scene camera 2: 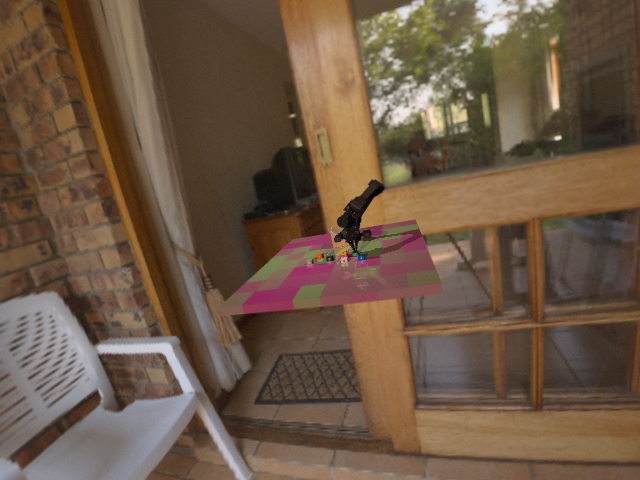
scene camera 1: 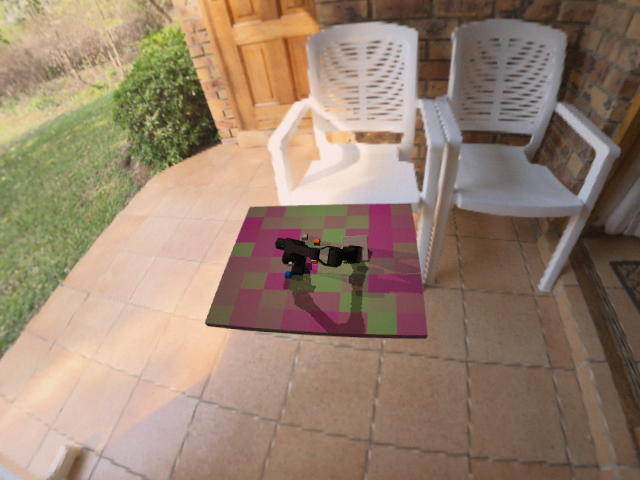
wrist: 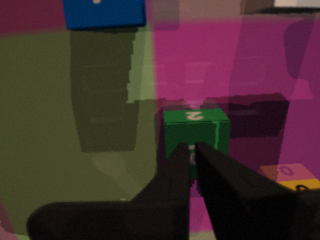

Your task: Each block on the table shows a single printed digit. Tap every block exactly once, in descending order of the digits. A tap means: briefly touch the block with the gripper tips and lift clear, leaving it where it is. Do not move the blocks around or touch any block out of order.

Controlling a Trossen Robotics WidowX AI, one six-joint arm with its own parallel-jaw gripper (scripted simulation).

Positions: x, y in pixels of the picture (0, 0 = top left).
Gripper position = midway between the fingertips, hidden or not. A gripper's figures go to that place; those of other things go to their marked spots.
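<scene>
My gripper point(wrist: 190, 150), 11 cm from the lens. Green block marked 2 point(wrist: 212, 126), 11 cm from the lens.
</scene>
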